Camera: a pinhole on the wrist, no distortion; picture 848 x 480 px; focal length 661.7 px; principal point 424.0 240.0 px. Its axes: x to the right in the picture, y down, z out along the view. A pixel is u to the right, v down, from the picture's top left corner.
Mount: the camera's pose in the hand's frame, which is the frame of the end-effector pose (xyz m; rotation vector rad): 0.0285 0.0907 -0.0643 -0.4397 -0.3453 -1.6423
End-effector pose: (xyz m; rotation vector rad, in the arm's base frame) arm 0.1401 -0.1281 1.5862 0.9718 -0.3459 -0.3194
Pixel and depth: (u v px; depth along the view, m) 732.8 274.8 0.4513
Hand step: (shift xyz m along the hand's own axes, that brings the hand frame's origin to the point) 0.0707 0.1153 0.4319
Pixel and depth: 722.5 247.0 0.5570
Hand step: 0.0582 0.1315 0.5447
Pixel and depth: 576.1 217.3 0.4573
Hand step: 0.0415 0.2151 0.3882
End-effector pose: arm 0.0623 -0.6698 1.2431 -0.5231 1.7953 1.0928
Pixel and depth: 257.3 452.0 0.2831
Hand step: 0.1483 0.2753 0.1479
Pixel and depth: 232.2 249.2 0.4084
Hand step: 0.0784 0.3853 0.2383
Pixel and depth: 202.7 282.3 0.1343
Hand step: 0.0521 0.1920 0.0322
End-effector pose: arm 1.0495 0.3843 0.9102 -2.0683 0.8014 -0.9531
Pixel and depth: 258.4 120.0 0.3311
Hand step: 0.0036 0.3256 0.1893
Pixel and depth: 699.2 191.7 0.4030
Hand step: 0.0178 0.1366 0.3706
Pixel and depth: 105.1 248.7 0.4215
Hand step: 0.0869 0.4656 0.2095
